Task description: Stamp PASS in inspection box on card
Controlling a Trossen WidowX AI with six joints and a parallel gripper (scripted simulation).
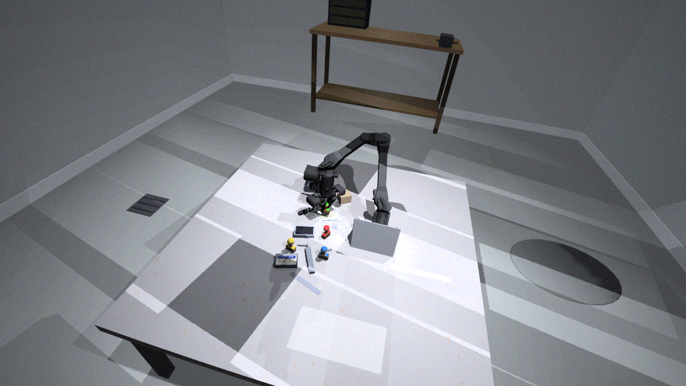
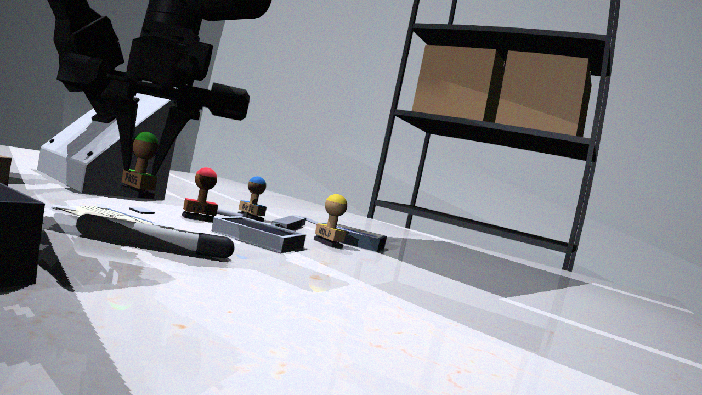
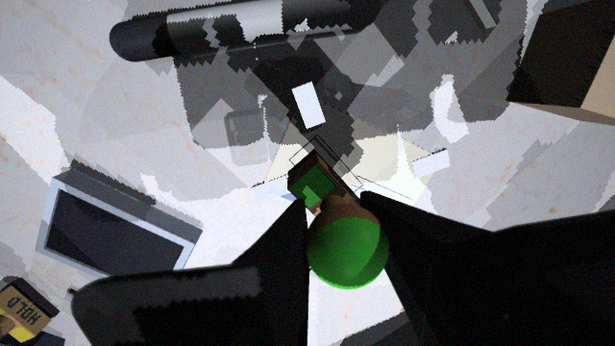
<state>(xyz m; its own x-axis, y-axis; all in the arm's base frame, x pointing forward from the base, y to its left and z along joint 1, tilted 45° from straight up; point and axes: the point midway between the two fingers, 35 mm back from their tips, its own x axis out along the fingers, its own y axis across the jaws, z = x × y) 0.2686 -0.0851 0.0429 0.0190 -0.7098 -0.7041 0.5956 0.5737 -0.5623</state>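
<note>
The cream card is 20 mm behind my gripper tip, 10 mm to the right of it and 50 mm below it. The rest, counted from my gripper tip: red stamp: 40 mm behind, 120 mm to the left, 30 mm below; then green stamp: right at my gripper tip; then ink pad: 60 mm ahead, 130 mm to the left, 50 mm below.
</note>
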